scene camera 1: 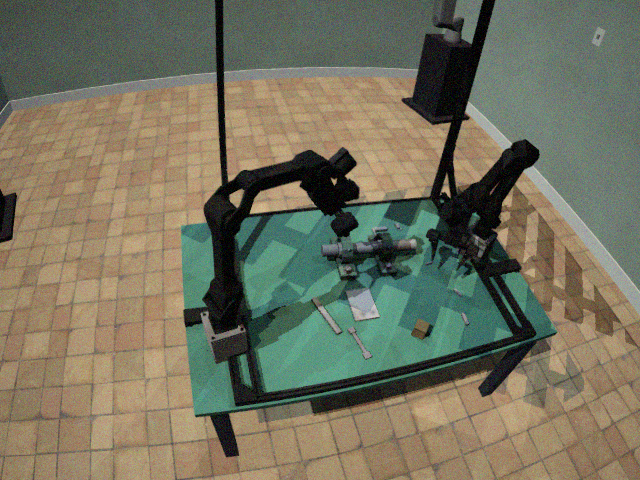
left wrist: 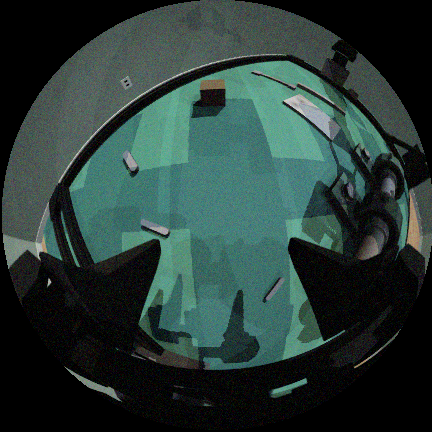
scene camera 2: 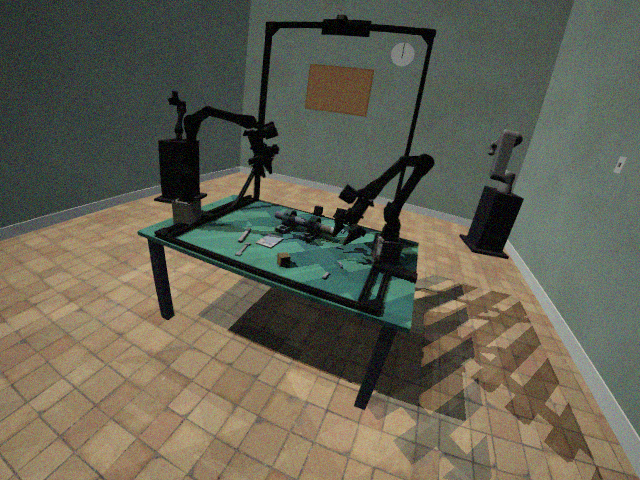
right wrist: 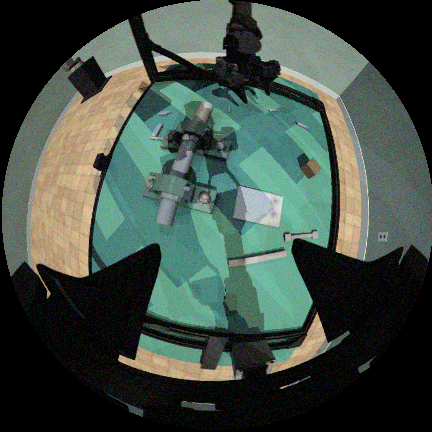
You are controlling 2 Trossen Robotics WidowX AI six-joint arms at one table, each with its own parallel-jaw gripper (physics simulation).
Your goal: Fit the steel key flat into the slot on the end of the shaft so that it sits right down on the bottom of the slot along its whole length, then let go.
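Where they show: left gripper, fingertip midpoint: (scene camera 1: 444, 265) (left wrist: 226, 246) (scene camera 2: 338, 240) (right wrist: 257, 98); right gripper, fingertip midpoint: (scene camera 2: 268, 175) (right wrist: 228, 249); left arm's base at its link origin: (scene camera 1: 482, 232) (scene camera 2: 389, 238); right arm's base at its link origin: (scene camera 1: 222, 322) (left wrist: 338, 63) (scene camera 2: 186, 199) (right wrist: 254, 371).
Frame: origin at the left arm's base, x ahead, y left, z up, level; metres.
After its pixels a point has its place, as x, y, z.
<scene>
The grey shaft (scene camera 1: 364, 248) @[0.374, -0.253, -0.046] (right wrist: 183, 159) @[0.369, -0.259, -0.040] lies across two clamp blocks; its brownish end (scene camera 1: 406, 244) @[0.244, -0.170, -0.044] (left wrist: 371, 243) @[0.266, -0.182, -0.045] points towards my left gripper. The slot cannot be made out. Several small steel bars lie on the table, and I cannot tell which is the key: a thin one (left wrist: 273, 289) @[0.192, -0.083, -0.102] (right wrist: 229, 108) @[0.195, -0.085, -0.102] lies below and between the left fingers, a second (left wrist: 155, 228) @[0.220, 0.067, -0.101] near the left finger in the left wrist view, a third (left wrist: 130, 162) @[0.293, 0.147, -0.100] farther off. My left gripper (scene camera 2: 341, 237) @[0.226, -0.014, -0.035] (left wrist: 226, 246) @[0.226, -0.014, -0.035] is open, empty and above the table. My right gripper (scene camera 2: 263, 172) @[0.543, -0.239, 0.166] (right wrist: 228, 249) @[0.543, -0.239, 0.166] is open and empty, high up.
A pale plate (scene camera 1: 362, 304) @[0.515, -0.119, -0.102] (right wrist: 258, 206) @[0.513, -0.123, -0.102], a long flat bar (scene camera 1: 326, 315) @[0.634, -0.161, -0.098] (right wrist: 257, 258) @[0.632, -0.167, -0.098] and a bar with wider ends (scene camera 1: 359, 343) @[0.629, -0.024, -0.103] (right wrist: 301, 235) @[0.625, -0.028, -0.103] lie in front of the shaft. A brown block (scene camera 1: 421, 329) @[0.471, 0.082, -0.068] (left wrist: 213, 92) @[0.439, 0.066, -0.077] stands near the front edge. More small parts (right wrist: 157, 131) @[0.211, -0.313, -0.100] lie behind the shaft.
</scene>
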